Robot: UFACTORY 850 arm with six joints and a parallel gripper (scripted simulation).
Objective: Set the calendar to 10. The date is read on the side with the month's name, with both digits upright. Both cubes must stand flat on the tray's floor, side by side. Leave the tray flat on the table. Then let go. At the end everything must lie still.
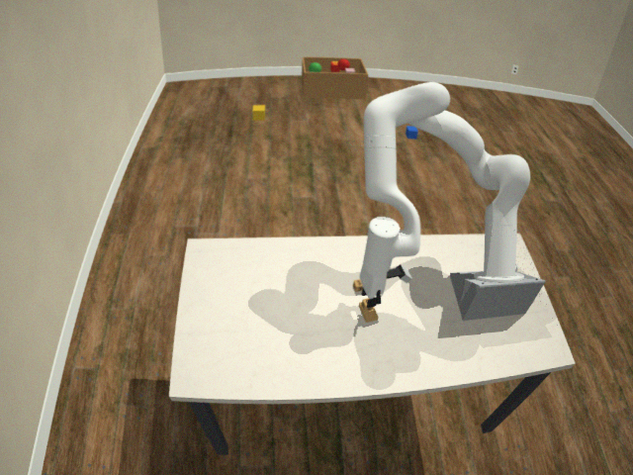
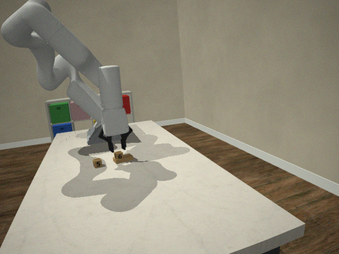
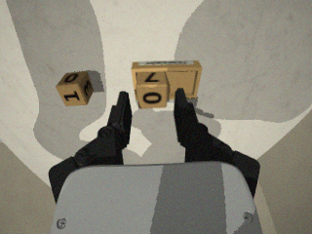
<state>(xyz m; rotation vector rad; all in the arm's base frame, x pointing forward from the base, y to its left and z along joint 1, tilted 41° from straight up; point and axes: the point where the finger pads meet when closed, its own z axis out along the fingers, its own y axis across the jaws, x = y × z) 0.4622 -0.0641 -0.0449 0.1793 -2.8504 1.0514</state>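
Right now my hand is 40 mm above the cube. Round my hand: wooden tray: 20 mm to the left, 60 mm below.
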